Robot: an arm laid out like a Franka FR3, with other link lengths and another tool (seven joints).
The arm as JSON. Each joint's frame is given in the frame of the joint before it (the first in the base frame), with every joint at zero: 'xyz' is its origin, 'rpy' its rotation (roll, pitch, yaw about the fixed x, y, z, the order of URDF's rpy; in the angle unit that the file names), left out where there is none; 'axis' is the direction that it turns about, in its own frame. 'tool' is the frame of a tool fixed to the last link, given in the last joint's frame.
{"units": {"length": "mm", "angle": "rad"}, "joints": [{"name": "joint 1", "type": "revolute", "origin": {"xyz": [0.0, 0.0, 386.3]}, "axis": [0.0, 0.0, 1.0]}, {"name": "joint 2", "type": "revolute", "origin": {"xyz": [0.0, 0.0, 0.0], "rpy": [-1.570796, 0.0, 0.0]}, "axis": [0.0, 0.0, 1.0]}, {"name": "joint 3", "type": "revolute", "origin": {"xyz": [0.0, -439.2, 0.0], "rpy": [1.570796, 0.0, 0.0]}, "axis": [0.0, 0.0, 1.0]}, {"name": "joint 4", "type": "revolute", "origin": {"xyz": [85.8, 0.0, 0.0], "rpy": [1.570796, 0.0, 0.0]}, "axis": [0.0, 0.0, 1.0]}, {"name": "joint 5", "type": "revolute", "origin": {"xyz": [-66.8, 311.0, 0.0], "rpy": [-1.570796, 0.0, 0.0]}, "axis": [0.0, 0.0, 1.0]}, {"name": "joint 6", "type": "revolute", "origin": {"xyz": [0.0, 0.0, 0.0], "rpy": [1.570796, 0.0, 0.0]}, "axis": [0.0, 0.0, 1.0]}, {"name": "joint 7", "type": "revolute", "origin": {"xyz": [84.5, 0.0, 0.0], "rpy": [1.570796, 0.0, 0.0]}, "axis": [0.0, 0.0, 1.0]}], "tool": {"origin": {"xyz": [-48.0, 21.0, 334.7], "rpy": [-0.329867, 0.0, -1.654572]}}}
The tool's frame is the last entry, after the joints.
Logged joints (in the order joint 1, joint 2, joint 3, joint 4, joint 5, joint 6, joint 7), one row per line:
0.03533, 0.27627, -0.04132, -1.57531, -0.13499, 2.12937, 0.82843
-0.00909, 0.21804, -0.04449, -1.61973, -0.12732, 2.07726, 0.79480
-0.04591, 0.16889, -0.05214, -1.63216, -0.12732, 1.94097, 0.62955
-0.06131, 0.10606, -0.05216, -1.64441, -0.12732, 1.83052, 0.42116
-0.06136, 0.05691, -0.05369, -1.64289, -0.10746, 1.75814, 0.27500
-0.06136, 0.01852, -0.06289, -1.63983, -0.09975, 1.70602, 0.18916
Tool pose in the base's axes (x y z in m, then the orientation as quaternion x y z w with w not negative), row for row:
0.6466, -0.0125, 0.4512, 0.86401, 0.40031, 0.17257, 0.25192
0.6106, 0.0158, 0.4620, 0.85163, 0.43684, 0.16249, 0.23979
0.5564, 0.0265, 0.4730, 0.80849, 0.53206, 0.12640, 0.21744
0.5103, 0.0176, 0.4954, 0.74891, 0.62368, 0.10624, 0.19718
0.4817, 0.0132, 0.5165, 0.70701, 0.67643, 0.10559, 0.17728
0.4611, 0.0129, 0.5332, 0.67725, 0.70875, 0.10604, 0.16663
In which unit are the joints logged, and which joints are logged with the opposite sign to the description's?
The joints are logged in radians. Opposite sign: joint 1, joint 3.
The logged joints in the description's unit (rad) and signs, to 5 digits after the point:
-0.03533, 0.27627, 0.04132, -1.57531, -0.13499, 2.12937, 0.82843
0.00909, 0.21804, 0.04449, -1.61973, -0.12732, 2.07726, 0.79480
0.04591, 0.16889, 0.05214, -1.63216, -0.12732, 1.94097, 0.62955
0.06131, 0.10606, 0.05216, -1.64441, -0.12732, 1.83052, 0.42116
0.06136, 0.05691, 0.05369, -1.64289, -0.10746, 1.75814, 0.27500
0.06136, 0.01852, 0.06289, -1.63983, -0.09975, 1.70602, 0.18916

